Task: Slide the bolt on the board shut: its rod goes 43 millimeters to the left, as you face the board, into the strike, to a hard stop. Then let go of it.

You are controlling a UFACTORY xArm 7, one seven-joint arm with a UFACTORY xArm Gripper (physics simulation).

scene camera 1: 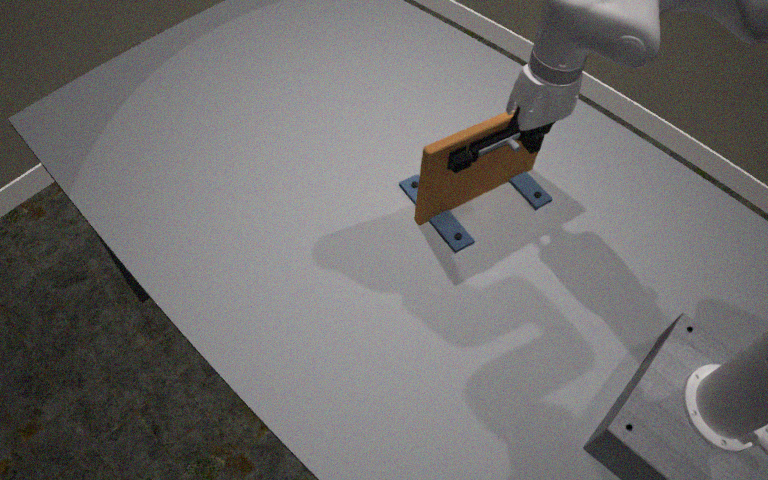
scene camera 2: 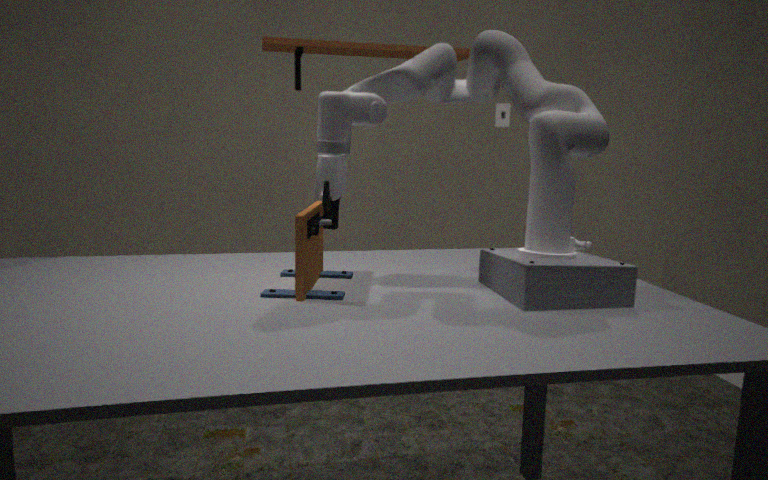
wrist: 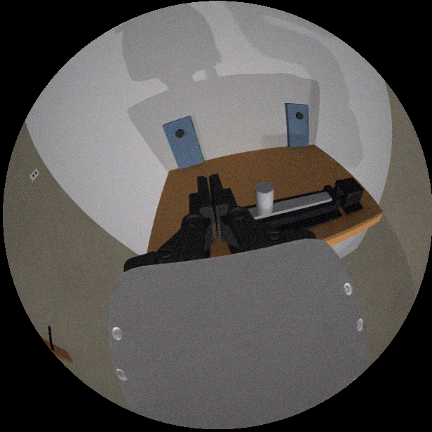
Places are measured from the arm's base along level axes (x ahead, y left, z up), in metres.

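Where they show: gripper, fingertip midpoint: (scene camera 1: 529,146) (scene camera 2: 330,228); arm's base, link origin: (scene camera 1: 721,408) (scene camera 2: 546,255).
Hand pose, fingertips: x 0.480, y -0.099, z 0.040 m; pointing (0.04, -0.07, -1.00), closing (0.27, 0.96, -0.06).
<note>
Each offset is from my fingertips to the top centre of the thing. "spot": to the spot under its first point. Level surfaces: height alone.
The orange board @[dx +0.043, dy +0.056, dz +0.055 m] (scene camera 1: 481,183) (scene camera 2: 308,257) (wrist: 225,180) stands upright. A bolt is mounted along its upper face: a grey rod @[dx +0.026, dy +0.058, dz +0.025 m] (scene camera 1: 491,147) (wrist: 300,201) with a light round knob @[dx +0.008, dy +0.039, dz +0.026 m] (scene camera 1: 513,143) (scene camera 2: 326,222) (wrist: 264,197) sticking out. The black strike @[spot: dx +0.031, dy +0.139, dz +0.030 m] (scene camera 1: 459,159) (wrist: 349,192) is at the left end as I face the board, at the right in the wrist view. The rod's tip shows close to the strike; whether it enters is unclear. My gripper (scene camera 1: 532,149) (scene camera 2: 333,226) (wrist: 208,190) is shut and empty, in front of the board, on the knob's side away from the strike, with a gap to the knob in the wrist view.
Blue feet (scene camera 1: 451,230) (scene camera 1: 531,190) (scene camera 2: 331,294) (wrist: 184,142) (wrist: 297,125) with dark screws hold the board on the grey table @[dz -0.122 m] (scene camera 1: 254,169) (scene camera 2: 169,339). The arm's grey base block (scene camera 1: 640,396) (scene camera 2: 577,288) stands on the table. A wooden shelf (scene camera 2: 339,47) is on the wall behind.
</note>
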